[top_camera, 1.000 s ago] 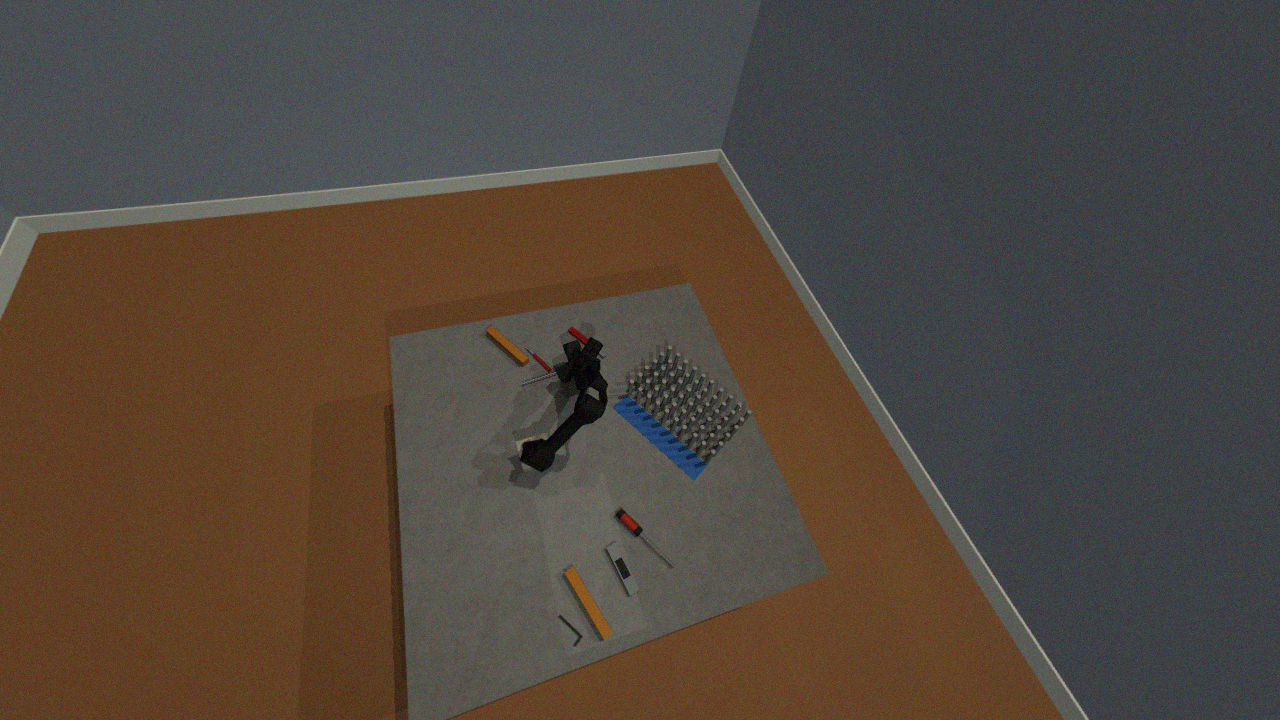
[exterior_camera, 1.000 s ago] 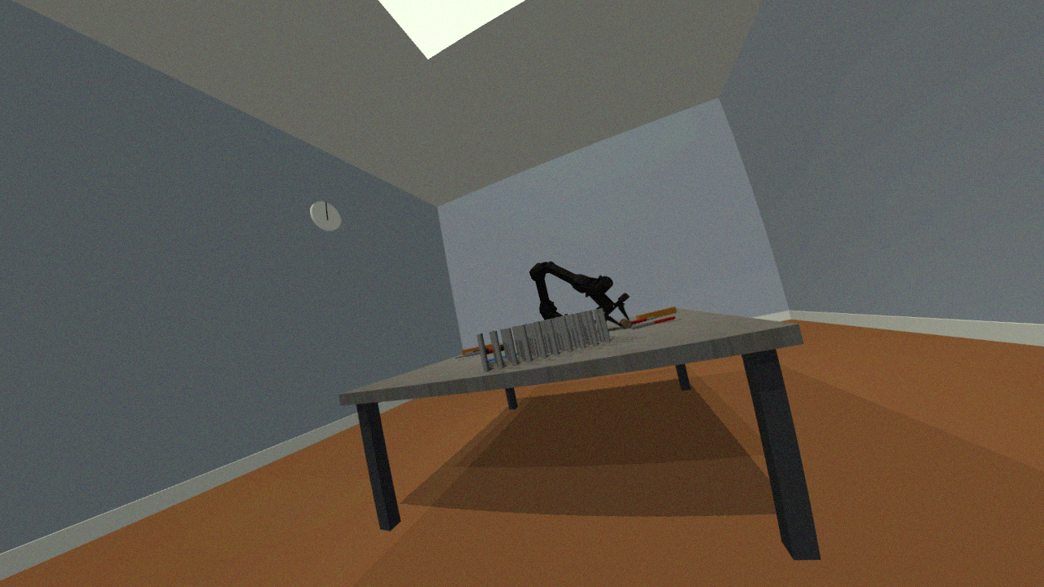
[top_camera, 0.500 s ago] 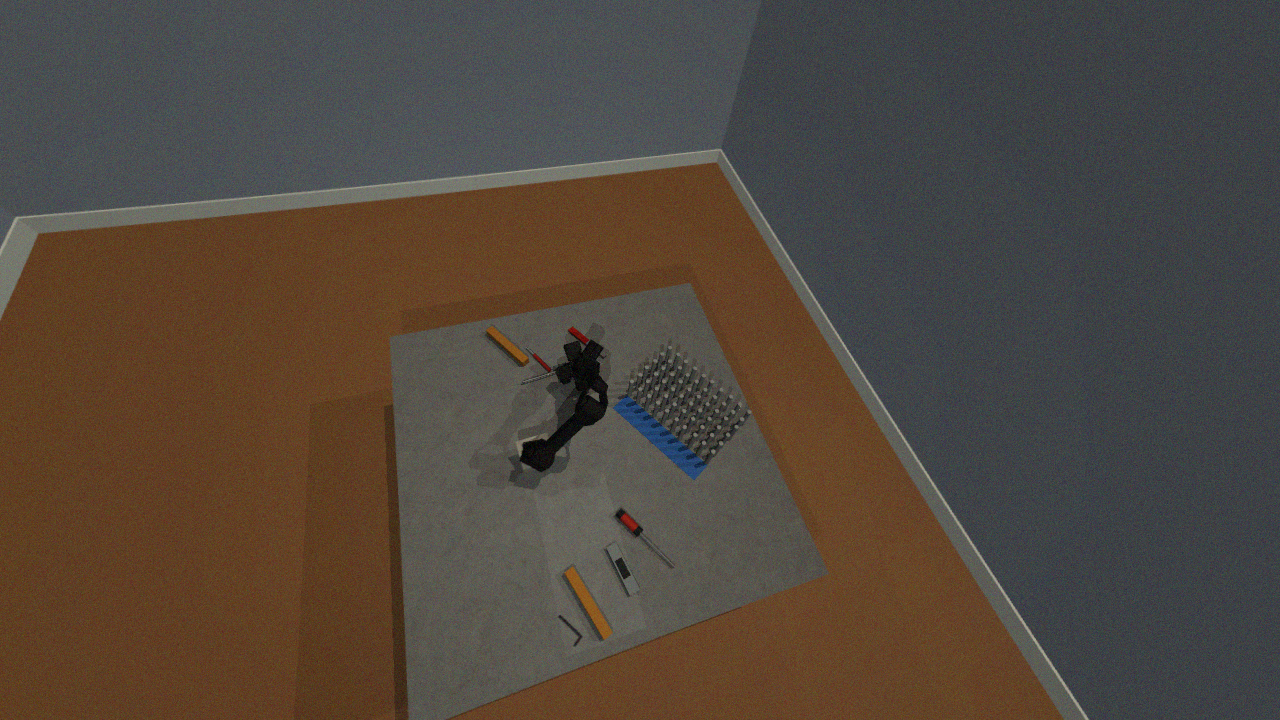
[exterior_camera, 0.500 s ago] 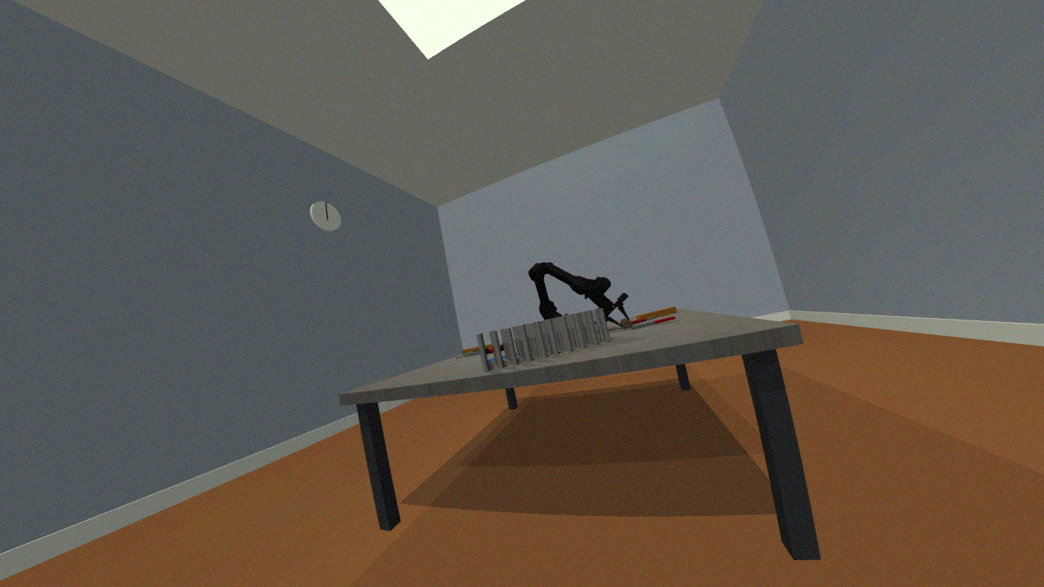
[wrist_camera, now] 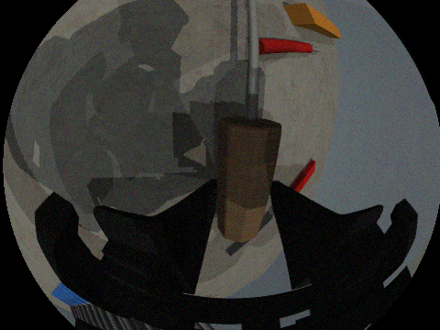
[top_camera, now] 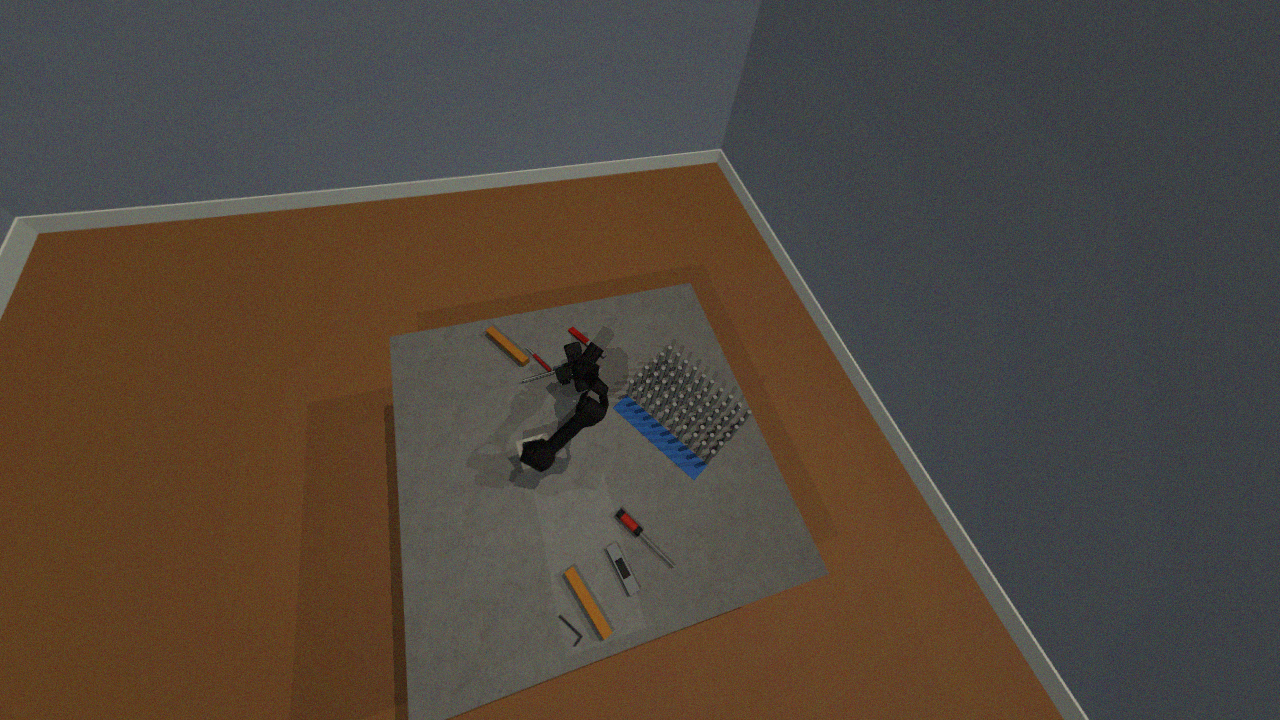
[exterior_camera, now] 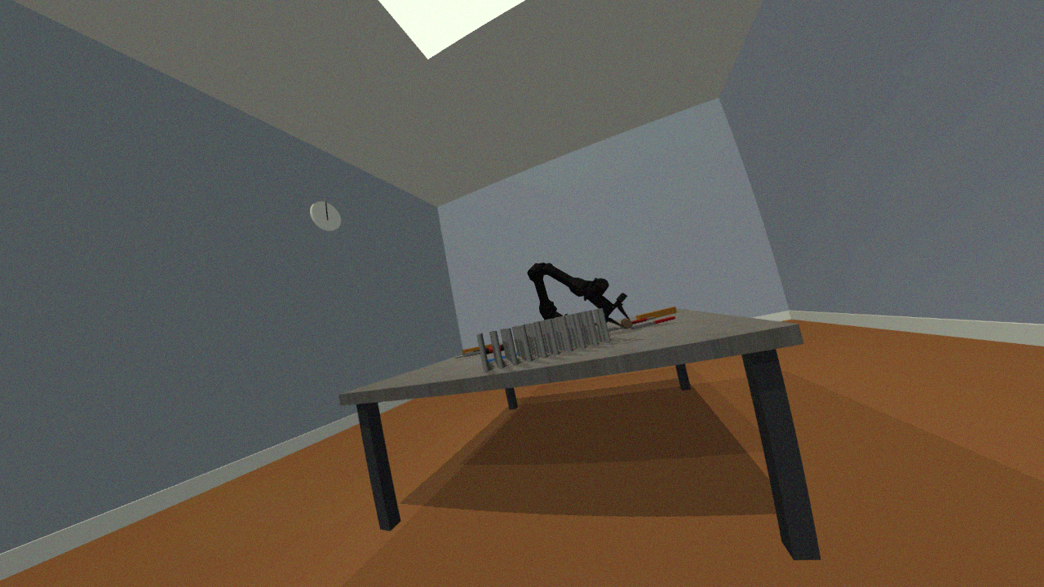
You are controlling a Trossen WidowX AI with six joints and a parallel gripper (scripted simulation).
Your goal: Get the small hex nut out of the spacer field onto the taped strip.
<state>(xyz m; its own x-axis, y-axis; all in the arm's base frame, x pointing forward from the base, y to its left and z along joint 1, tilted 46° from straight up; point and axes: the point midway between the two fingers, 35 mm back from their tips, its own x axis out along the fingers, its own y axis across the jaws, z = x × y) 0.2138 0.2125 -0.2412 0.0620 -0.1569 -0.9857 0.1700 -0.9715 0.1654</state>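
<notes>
The hook tool is 110 mm behind my gripper tip, 10 mm to the right of it and 10 mm below it. From my gripper tip the other things lie so: blue taped strip 360 mm to the right, 250 mm ahead, 20 mm below; then dark flat tool 770 mm to the right; then thin red tool 150 mm behind, 80 mm to the left, 10 mm below.
</notes>
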